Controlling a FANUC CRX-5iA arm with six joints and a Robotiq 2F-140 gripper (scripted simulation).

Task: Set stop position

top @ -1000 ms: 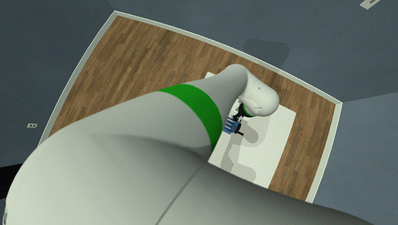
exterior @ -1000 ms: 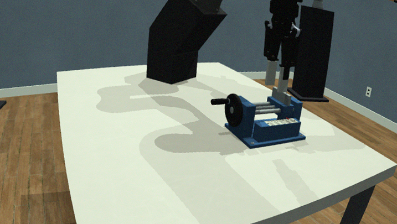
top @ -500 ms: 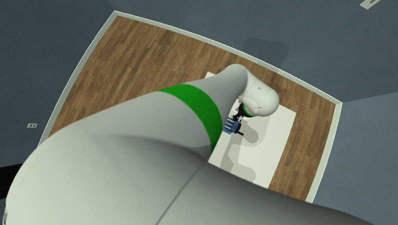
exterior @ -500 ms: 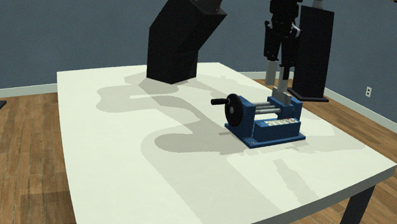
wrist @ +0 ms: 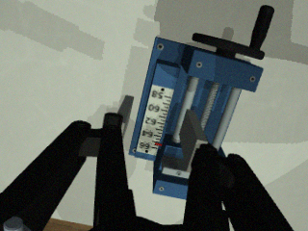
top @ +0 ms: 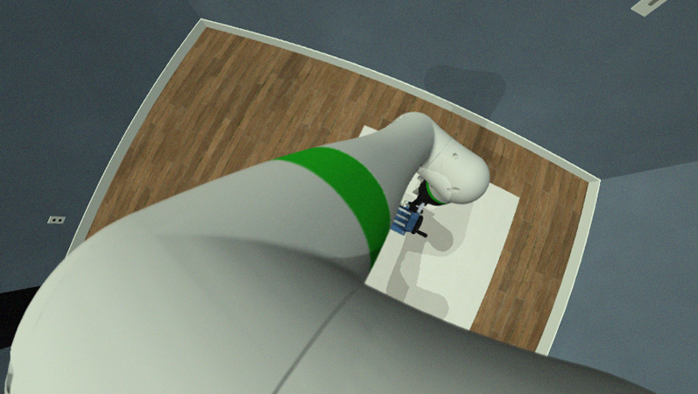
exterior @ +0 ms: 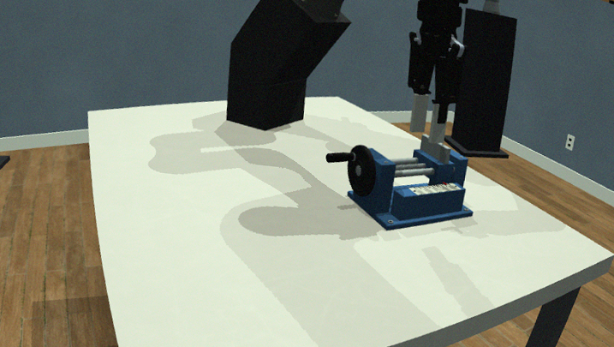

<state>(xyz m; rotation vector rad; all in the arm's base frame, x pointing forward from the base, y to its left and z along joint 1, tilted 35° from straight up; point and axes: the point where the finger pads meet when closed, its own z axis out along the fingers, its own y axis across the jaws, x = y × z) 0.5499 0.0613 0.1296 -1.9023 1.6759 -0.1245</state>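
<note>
The handwheel is 11 cm to the right of my hand, 10 cm below it and 6 cm behind it. The rest, counted from my hand: stop block 10 cm below, 7 cm behind, 6 cm to the left.
</note>
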